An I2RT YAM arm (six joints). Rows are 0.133 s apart.
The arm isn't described. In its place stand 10 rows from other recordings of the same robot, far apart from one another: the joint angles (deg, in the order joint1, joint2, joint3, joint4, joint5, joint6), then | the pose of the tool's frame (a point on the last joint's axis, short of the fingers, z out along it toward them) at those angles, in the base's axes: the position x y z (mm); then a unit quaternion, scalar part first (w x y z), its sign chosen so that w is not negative.
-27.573, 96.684, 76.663, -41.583, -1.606, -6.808 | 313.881, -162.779, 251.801, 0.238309, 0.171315, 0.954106, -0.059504
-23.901, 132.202, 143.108, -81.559, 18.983, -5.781 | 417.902, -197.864, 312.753, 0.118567, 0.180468, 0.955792, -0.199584
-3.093, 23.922, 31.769, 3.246, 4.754, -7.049 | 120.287, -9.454, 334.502, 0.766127, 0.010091, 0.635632, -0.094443
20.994, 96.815, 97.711, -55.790, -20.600, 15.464 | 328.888, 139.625, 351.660, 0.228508, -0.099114, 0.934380, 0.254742
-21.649, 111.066, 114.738, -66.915, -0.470, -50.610 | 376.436, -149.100, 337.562, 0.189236, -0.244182, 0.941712, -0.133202
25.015, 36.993, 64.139, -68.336, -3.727, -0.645 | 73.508, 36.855, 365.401, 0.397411, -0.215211, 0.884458, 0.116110
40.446, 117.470, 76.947, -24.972, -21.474, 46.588 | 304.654, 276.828, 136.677, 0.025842, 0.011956, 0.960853, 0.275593
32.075, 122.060, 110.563, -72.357, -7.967, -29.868 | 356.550, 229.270, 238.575, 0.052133, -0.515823, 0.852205, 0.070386
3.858, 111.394, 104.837, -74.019, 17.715, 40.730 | 384.078, 15.044, 284.485, 0.133316, 0.323417, 0.930196, -0.111194
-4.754, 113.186, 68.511, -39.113, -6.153, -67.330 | 351.290, -25.385, 117.837, 0.075280, -0.520315, 0.850572, 0.011498
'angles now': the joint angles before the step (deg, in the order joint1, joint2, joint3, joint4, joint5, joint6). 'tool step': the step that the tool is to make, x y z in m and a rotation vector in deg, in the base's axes. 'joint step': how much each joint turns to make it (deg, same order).
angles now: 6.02 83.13 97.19 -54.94 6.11 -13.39
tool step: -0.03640 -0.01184 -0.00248 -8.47 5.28 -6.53
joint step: -0.44 -5.29 -3.02 -8.10 9.86 -1.50
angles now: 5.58 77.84 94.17 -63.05 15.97 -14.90
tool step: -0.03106 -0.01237 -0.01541 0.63 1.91 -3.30
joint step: -2.36 -6.93 -7.98 -1.15 0.06 1.27
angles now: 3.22 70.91 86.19 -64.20 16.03 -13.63
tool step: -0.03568 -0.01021 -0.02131 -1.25 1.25 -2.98
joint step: -2.22 -8.54 -9.68 -0.10 1.41 -0.21
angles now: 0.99 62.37 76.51 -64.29 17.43 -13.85
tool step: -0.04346 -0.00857 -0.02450 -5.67 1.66 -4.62
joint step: -1.63 -10.27 -9.90 -1.58 6.28 -1.35
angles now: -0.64 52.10 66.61 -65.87 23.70 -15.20
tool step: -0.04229 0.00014 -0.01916 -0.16 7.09 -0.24
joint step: -0.09 -7.35 -4.52 -9.90 0.28 -0.02
